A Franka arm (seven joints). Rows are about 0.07 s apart.
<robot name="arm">
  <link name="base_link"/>
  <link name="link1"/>
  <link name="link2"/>
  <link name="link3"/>
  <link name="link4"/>
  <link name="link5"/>
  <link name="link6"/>
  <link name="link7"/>
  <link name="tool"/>
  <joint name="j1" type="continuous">
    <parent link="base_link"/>
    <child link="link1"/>
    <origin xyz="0 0 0.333"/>
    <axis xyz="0 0 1"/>
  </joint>
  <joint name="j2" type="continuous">
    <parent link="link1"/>
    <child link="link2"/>
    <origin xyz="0 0 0"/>
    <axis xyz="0 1 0"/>
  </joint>
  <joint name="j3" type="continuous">
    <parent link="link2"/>
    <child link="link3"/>
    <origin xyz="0 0 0.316"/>
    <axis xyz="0 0 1"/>
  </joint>
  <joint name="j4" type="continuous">
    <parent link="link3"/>
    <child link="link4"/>
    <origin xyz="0.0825 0 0"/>
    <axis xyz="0 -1 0"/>
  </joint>
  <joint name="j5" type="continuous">
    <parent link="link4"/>
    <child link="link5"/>
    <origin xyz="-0.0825 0 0.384"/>
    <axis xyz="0 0 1"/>
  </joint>
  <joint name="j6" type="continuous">
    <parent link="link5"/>
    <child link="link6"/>
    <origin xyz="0 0 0"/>
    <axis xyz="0 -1 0"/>
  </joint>
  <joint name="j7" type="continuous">
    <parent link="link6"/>
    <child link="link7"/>
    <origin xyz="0.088 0 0"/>
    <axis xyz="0 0 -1"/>
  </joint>
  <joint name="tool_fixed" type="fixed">
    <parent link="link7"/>
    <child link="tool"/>
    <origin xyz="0 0 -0.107" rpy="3.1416 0 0"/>
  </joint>
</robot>
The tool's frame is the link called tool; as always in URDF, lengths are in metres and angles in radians. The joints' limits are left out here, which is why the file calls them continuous.
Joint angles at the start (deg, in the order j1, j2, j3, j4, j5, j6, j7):
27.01, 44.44, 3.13, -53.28, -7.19, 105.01, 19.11
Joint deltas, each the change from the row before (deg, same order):
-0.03, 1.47, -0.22, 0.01, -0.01, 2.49, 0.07
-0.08, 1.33, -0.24, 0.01, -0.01, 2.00, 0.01
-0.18, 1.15, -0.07, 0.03, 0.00, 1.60, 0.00
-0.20, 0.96, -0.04, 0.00, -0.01, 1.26, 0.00
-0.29, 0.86, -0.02, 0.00, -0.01, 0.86, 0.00
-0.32, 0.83, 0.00, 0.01, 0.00, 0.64, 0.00
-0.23, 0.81, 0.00, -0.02, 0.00, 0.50, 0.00
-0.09, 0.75, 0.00, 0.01, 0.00, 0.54, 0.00
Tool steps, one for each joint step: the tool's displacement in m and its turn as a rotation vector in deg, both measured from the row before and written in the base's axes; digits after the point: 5 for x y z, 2 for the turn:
0.00662, 0.00152, -0.01546, 0.45, -0.92, -0.04
0.00579, 0.00001, -0.01452, 0.24, -0.63, -0.08
0.00476, -0.00058, -0.01264, 0.25, -0.40, -0.09
0.00390, -0.00116, -0.01095, 0.16, -0.25, -0.11
0.00364, -0.00263, -0.01033, 0.02, 0.01, -0.22
0.00332, -0.00314, -0.01025, -0.05, 0.18, -0.26
0.00237, -0.00226, -0.01051, -0.12, 0.31, -0.19
0.00146, -0.00054, -0.00936, -0.06, 0.20, -0.04

